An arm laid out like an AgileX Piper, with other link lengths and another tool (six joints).
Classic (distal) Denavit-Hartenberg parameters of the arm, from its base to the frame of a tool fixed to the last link. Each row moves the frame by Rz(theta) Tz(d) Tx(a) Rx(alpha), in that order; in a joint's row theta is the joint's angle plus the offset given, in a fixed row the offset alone. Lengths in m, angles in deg.
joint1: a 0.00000, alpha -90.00, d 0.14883, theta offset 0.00
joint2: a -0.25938, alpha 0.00, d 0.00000, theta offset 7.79
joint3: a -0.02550, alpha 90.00, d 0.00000, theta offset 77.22
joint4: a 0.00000, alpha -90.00, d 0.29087, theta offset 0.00
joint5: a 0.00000, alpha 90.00, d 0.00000, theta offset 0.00
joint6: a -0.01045, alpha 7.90, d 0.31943, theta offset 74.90
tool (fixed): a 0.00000, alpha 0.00, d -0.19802, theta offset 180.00
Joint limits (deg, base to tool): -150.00..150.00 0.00..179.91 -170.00..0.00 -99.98..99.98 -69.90..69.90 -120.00..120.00
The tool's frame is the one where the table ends.
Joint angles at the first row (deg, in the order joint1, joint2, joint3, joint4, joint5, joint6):
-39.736, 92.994, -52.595, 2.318, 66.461, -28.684
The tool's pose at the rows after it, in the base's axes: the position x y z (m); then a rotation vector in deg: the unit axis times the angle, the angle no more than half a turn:
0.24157, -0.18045, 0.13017, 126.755, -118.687, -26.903
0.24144, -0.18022, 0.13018, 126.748, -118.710, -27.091
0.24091, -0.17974, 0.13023, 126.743, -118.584, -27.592
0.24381, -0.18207, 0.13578, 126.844, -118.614, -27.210
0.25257, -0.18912, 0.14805, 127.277, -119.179, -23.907
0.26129, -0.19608, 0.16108, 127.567, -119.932, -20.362
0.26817, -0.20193, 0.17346, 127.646, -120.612, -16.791
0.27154, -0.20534, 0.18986, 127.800, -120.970, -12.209
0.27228, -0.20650, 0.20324, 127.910, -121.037, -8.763
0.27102, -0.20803, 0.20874, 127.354, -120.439, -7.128
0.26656, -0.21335, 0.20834, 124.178, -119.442, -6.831
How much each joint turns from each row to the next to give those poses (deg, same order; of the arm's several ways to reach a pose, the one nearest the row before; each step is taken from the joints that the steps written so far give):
0.000, -0.001, 0.000, 0.073, 0.223, -0.212
0.000, 0.001, -0.001, 0.049, 0.117, 0.000
-0.001, 0.000, -0.011, 0.000, 0.345, -0.036
0.002, 0.000, -1.253, 0.000, 0.998, 0.001
-0.001, 0.001, -2.694, 0.086, 0.490, -0.001
0.000, 0.000, -2.747, 0.143, 0.378, 0.127
0.001, -0.223, -2.255, -0.001, 0.115, 0.233
-0.002, -1.528, -1.454, -0.225, -0.001, 0.098
0.002, -1.558, -0.797, -0.237, 0.128, 0.003
-0.001, -0.755, -0.230, -1.013, -0.001, 0.241
0.000, -0.027, 0.001, -3.259, 0.079, 1.946

